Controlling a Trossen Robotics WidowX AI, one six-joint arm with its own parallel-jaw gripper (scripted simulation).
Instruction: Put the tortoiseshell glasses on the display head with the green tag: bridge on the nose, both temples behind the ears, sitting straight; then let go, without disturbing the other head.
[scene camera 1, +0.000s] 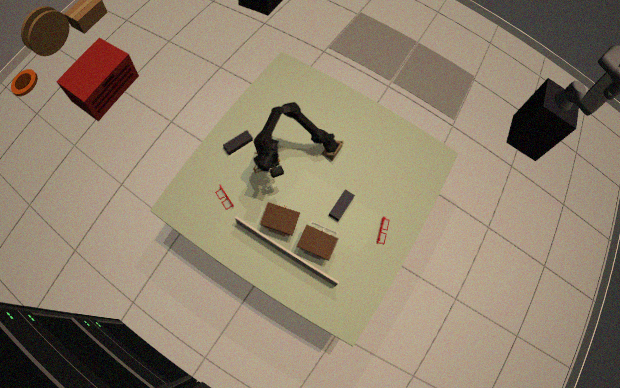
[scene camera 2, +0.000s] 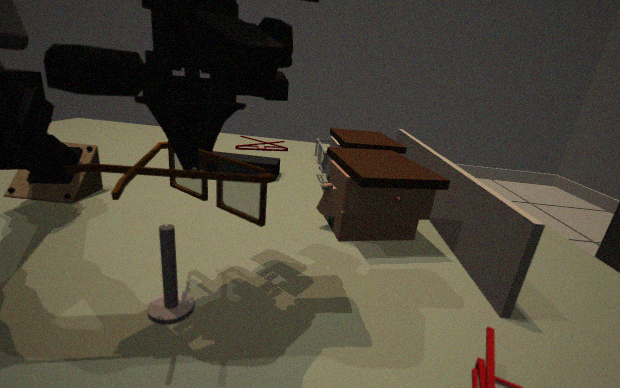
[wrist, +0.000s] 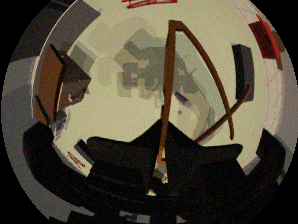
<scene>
The pictures show: the gripper and a display head.
The gripper also shows in the wrist view.
</scene>
